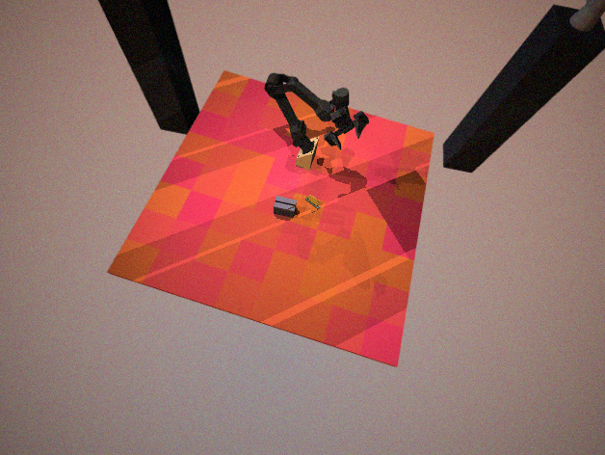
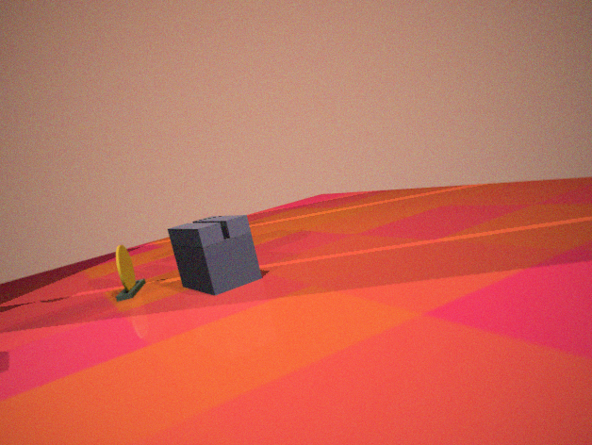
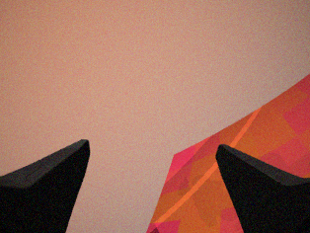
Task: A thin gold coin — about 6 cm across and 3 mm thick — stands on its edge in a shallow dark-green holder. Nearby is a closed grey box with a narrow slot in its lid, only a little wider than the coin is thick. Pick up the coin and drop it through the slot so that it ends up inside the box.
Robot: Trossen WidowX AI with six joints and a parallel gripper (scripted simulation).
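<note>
Now: gripper tip 8 cm short of the gold coin, 9 cm to the left of it and 37 cm above it.
</note>
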